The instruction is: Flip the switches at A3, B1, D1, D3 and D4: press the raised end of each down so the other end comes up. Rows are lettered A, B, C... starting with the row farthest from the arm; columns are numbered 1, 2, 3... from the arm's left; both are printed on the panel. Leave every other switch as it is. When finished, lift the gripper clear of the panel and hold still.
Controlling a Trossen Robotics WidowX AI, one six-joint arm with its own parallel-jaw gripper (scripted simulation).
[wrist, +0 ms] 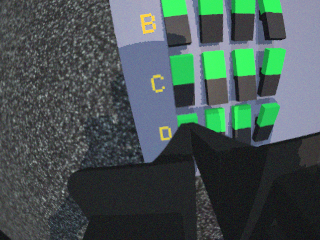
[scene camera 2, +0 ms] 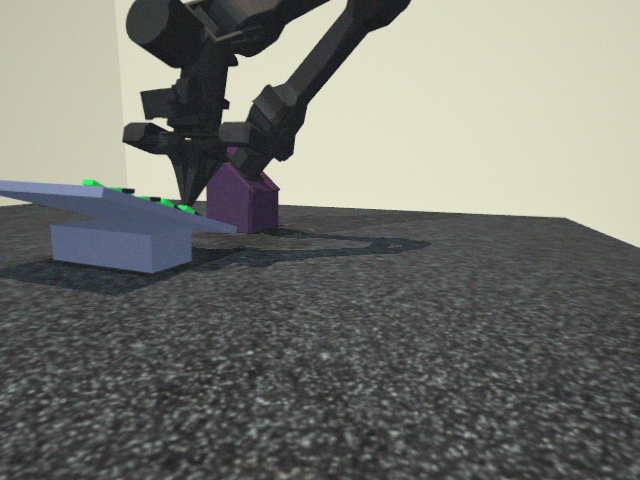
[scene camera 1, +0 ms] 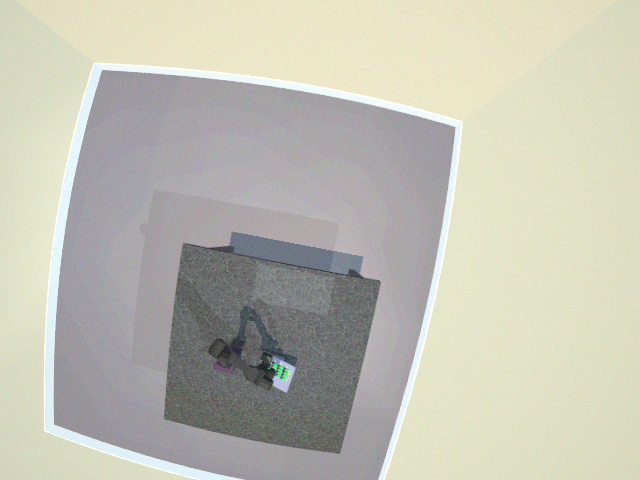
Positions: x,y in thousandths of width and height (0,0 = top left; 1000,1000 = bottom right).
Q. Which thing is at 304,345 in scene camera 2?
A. My gripper.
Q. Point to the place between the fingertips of my gripper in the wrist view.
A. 586,540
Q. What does my gripper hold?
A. Nothing.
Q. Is my gripper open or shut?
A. Shut.
